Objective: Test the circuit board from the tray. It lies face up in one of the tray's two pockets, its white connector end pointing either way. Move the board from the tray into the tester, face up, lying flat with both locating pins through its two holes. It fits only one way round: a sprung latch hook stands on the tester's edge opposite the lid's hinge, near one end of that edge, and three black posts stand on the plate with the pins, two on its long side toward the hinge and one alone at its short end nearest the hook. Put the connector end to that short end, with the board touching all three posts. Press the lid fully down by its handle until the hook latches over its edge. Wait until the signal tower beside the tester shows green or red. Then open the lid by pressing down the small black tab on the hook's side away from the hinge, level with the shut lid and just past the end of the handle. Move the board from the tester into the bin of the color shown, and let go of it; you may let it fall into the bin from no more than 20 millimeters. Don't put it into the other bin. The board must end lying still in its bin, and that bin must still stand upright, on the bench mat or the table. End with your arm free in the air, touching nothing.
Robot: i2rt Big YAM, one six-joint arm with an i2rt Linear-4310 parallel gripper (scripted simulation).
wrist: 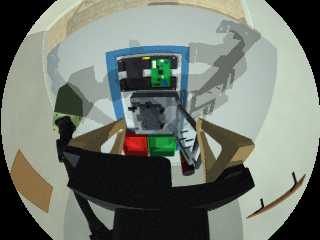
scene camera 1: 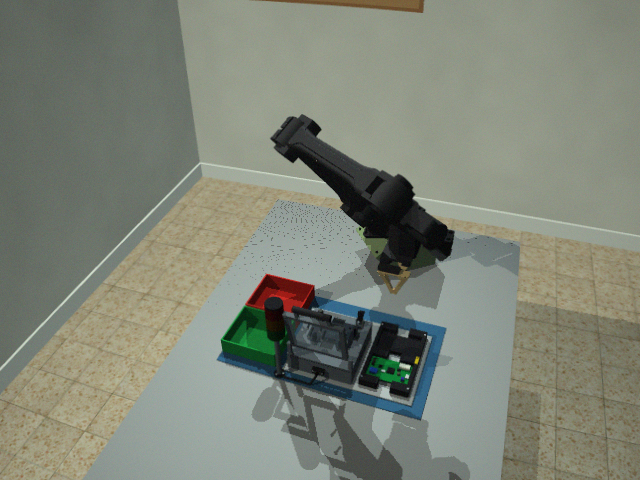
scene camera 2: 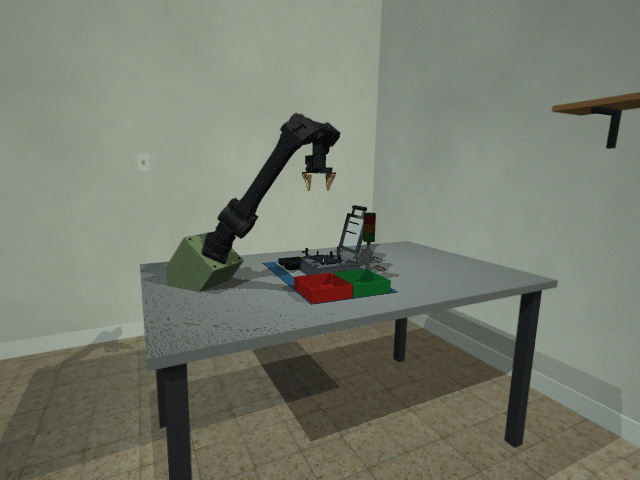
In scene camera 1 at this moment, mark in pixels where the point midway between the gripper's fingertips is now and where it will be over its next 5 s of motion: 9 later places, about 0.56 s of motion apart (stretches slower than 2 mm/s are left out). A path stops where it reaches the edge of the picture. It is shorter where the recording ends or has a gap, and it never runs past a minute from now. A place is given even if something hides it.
The gripper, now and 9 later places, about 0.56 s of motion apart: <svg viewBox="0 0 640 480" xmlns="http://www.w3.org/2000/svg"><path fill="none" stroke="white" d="M398 280L398 300L392 337L390 357L391 359L389 365L389 368L389 371L389 369L390 364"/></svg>
